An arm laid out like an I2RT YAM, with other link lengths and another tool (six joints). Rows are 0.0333 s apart.
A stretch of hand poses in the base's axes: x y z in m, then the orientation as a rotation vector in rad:
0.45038, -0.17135, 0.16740, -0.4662, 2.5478, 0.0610
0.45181, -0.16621, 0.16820, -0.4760, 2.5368, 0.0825
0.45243, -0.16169, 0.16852, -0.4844, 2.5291, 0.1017
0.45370, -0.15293, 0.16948, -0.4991, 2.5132, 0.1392
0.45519, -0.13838, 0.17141, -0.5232, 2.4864, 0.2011
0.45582, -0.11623, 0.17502, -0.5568, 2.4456, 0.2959
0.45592, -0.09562, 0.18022, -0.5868, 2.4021, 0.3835
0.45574, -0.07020, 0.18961, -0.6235, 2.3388, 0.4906
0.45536, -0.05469, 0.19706, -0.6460, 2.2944, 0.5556
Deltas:
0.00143, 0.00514, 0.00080, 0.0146, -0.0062, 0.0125
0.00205, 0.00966, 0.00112, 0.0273, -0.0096, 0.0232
0.00332, 0.01842, 0.00208, 0.0528, -0.0169, 0.0432
0.00481, 0.03297, 0.00401, 0.0950, -0.0282, 0.0763
0.00544, 0.05512, 0.00762, 0.1605, -0.0429, 0.1253
0.00554, 0.07573, 0.01282, 0.2226, -0.0590, 0.1712
0.00536, 0.10115, 0.02221, 0.3009, -0.0841, 0.2300
0.00498, 0.11666, 0.02966, 0.3499, -0.1025, 0.2674

